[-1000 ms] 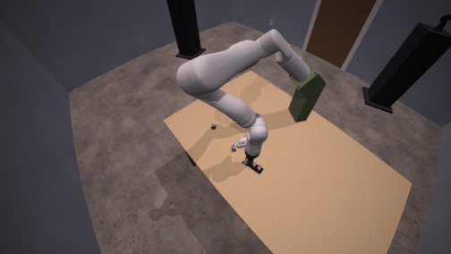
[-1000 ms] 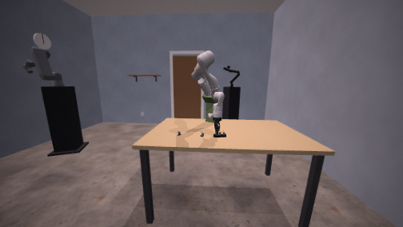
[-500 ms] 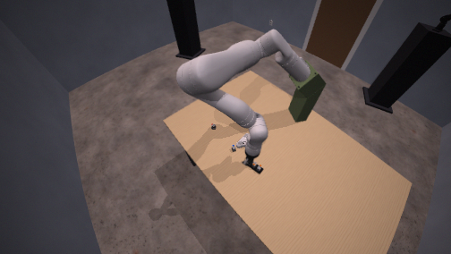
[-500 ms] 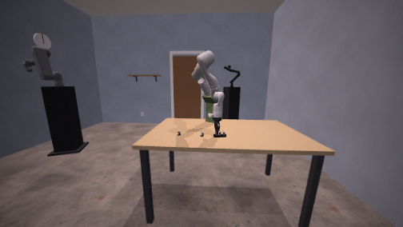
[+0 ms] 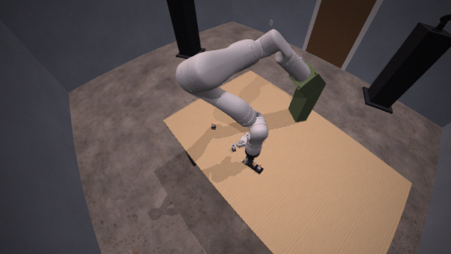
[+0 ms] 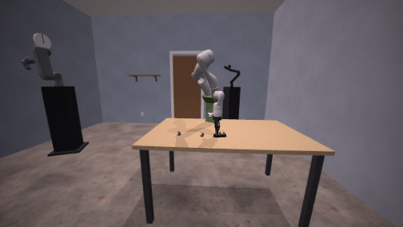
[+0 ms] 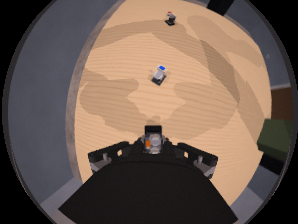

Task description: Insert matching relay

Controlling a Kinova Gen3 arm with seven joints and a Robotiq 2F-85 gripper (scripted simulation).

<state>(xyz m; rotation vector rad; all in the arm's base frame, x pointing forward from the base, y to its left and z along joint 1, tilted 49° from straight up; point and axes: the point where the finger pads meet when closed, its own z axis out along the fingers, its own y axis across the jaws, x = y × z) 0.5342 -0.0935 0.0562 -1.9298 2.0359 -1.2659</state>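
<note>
The rack is 1 cm ahead of my hand, 3 cm to the left of it and 3 cm below it.
</note>
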